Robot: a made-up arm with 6 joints.
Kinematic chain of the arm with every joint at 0, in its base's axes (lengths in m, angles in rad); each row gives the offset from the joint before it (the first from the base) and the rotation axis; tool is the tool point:
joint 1: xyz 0 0 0.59 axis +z
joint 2: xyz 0.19 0 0 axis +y
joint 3: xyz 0 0 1.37 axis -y
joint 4: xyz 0 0 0.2 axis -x
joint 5: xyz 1.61 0 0 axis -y
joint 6: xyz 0.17 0 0 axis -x
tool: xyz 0 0 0
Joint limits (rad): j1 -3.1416..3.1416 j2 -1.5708..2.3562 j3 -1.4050..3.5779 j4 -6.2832..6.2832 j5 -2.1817..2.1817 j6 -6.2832..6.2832
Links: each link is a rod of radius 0.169 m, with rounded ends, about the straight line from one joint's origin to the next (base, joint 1, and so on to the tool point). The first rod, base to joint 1, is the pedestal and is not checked.
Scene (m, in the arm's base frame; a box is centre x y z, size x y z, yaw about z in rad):
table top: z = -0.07
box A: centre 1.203 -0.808 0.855 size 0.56 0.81 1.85 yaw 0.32
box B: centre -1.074 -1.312 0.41 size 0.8 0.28 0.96 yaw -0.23
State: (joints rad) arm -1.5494 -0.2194 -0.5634 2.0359 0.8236 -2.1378
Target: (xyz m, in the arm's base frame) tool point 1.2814 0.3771 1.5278
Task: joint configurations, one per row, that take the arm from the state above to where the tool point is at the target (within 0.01 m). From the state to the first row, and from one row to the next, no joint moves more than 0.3 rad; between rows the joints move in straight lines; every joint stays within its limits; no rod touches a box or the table.
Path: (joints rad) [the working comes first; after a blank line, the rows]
Joints at the target: 0.1895 -0.4071 -0.6799 1.9760 0.9706 -2.1378
Straight joint move there: touches box A.

1: -1.3655 -0.2571 -0.3069 2.0249 0.5403 -2.3443
2: -1.1817 -0.2947 -0.0504 2.0139 0.2571 -2.5507
3: -0.9978 -0.3324 0.2061 2.0029 -0.0262 -2.7572
4: -0.8139 -0.3701 0.4625 1.9918 -0.3095 -2.9636
5: -0.6301 -0.4077 0.7190 1.9808 -0.5927 -3.1701
6: -0.4935 -0.4076 0.4859 1.9800 -0.3322 -2.9981
7: -0.3569 -0.4075 0.2527 1.9792 -0.0716 -2.8260
8: -0.2203 -0.4074 0.0196 1.9784 0.1889 -2.6540
9: -0.0837 -0.4073 -0.2136 1.9776 0.4495 -2.4819
10: 0.0529 -0.4072 -0.4467 1.9768 0.7100 -2.3099
11: 0.1895 -0.4071 -0.6799 1.9760 0.9706 -2.1378

